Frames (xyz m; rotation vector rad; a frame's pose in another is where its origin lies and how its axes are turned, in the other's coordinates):
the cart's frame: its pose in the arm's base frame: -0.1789 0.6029 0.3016 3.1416 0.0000 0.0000
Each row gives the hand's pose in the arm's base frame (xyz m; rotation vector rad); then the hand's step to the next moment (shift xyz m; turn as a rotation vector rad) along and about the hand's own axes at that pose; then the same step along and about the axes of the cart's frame.
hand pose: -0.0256 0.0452 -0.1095 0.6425 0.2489 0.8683
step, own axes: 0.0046 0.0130 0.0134 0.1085 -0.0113 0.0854
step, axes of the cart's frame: 0.0008 -0.0041 -0.0188 0.1143 -0.0426 -0.0656
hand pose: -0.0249 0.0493 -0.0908 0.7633 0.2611 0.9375
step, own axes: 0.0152 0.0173 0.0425 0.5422 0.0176 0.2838
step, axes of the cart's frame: 0.0198 0.0018 -0.0440 0.4513 -0.3071 -0.2771
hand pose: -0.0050 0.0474 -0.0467 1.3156 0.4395 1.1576
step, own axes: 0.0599 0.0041 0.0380 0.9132 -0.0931 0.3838
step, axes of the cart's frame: 0.0544 -0.0302 -0.0344 0.7334 -0.5855 -0.3305
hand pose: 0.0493 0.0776 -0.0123 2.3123 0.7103 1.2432
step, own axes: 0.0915 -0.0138 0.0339 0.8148 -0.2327 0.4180
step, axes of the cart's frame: 0.0685 -0.0627 -0.0329 0.6831 -0.6303 -0.1699
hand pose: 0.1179 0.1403 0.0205 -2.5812 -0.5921 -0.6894
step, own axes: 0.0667 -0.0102 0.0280 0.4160 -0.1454 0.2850
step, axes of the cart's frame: 0.0580 -0.0413 -0.0165 0.3622 -0.3780 -0.0368
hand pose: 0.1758 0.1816 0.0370 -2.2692 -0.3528 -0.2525
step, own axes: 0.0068 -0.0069 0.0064 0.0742 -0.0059 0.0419
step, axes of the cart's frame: 0.0045 -0.0104 -0.0026 0.0707 -0.0480 0.0016
